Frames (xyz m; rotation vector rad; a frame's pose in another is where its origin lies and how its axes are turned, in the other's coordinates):
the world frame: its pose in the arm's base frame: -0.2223 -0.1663 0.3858 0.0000 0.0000 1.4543
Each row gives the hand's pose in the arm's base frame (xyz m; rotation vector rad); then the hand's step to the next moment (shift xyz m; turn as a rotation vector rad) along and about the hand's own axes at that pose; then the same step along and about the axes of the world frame.
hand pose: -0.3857 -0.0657 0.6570 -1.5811 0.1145 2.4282
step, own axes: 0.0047 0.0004 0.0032 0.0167 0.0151 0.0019
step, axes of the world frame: 0.0004 0.0048 -0.0030 -0.0129 0.0104 -0.0154
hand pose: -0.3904 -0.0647 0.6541 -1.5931 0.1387 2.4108
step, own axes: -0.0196 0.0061 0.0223 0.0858 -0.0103 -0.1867
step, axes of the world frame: -0.0057 0.0136 0.0265 -0.0009 -0.1383 -0.1523
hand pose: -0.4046 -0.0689 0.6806 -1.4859 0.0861 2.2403
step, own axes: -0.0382 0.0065 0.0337 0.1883 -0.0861 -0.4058
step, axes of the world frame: -0.0108 0.0182 0.0468 0.0584 -0.3184 -0.3206
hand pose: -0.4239 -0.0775 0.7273 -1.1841 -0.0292 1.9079
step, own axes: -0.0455 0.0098 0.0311 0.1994 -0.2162 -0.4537
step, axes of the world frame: -0.0269 0.0185 0.0455 0.1416 -0.4278 -0.2988
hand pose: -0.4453 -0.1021 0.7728 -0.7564 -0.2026 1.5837
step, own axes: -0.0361 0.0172 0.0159 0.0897 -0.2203 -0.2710
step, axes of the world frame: -0.0348 0.0202 0.0153 0.0820 -0.3304 -0.1189
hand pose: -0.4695 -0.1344 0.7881 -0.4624 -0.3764 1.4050
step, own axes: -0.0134 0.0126 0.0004 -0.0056 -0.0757 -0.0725
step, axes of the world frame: -0.0133 0.0112 -0.0059 -0.0077 -0.1022 -0.0225
